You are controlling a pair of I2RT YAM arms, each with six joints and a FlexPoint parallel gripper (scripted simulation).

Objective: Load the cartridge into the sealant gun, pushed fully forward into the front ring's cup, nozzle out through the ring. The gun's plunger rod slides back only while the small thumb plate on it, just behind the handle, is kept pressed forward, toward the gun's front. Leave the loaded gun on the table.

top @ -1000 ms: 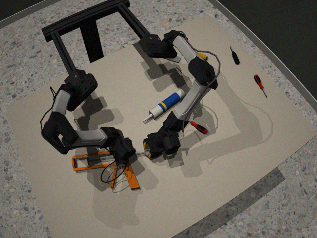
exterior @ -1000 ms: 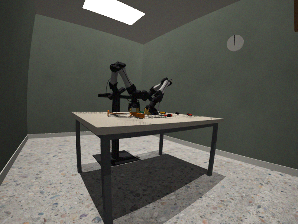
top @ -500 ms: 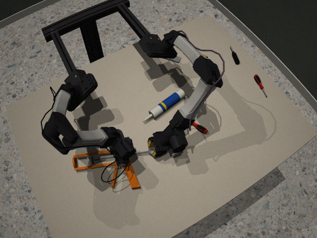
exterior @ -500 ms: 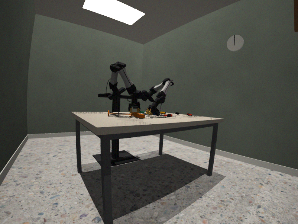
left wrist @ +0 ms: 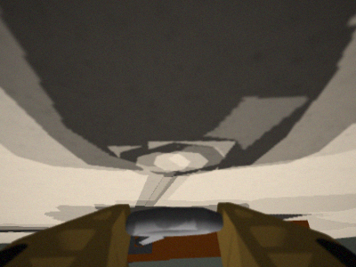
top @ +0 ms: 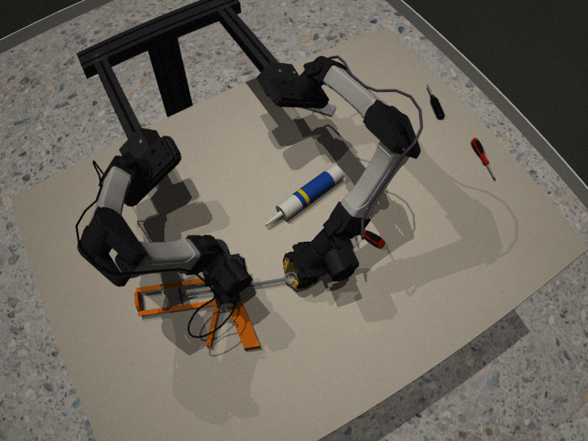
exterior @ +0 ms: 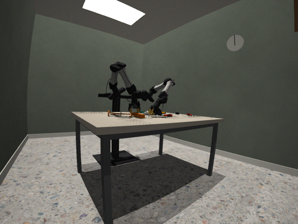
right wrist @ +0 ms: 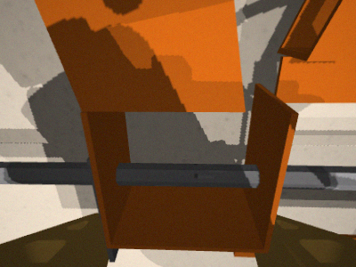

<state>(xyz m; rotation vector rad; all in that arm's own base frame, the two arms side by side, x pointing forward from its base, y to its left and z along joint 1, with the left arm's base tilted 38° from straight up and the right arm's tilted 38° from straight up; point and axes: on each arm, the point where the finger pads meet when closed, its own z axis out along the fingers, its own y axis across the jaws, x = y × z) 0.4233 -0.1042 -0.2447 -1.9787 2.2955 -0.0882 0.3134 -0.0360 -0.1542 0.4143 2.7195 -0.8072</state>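
The thumb plate is 20 mm to the left of my right hand, 20 mm ahead of it and 10 mm below it. The rest, counted from my right hand: cartridge: 310 mm to the left, 100 mm behind, 10 mm below; plunger rod: 30 mm ahead, 10 mm to the left, 10 mm below; green-handled tool: 510 mm to the left, 420 mm behind, 30 mm below.
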